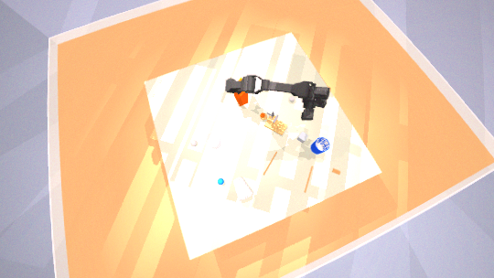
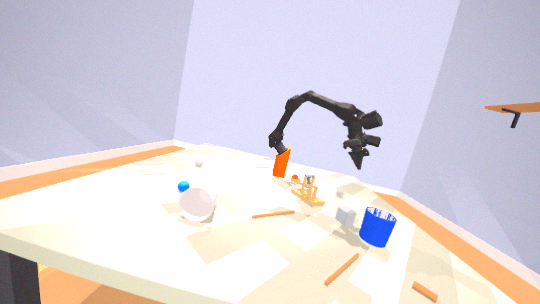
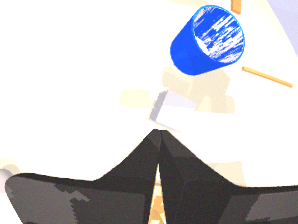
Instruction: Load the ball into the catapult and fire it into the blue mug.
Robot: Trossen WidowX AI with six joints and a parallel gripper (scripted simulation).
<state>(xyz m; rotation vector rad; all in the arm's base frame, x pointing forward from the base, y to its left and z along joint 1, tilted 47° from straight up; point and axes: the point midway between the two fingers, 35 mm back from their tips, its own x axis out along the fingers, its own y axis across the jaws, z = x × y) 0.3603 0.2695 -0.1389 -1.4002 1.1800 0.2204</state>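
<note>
Now: gripper tip 220 mm to the left of the orange ball, 170 mm past it and 140 mm above it. Round my gripper tip: grey cube: 170 mm below, 70 mm ahead, 30 mm to the right; blue mug: 170 mm below, 170 mm ahead, 30 mm to the left; wooden catapult: 170 mm to the right, 150 mm below, 120 mm behind.
</note>
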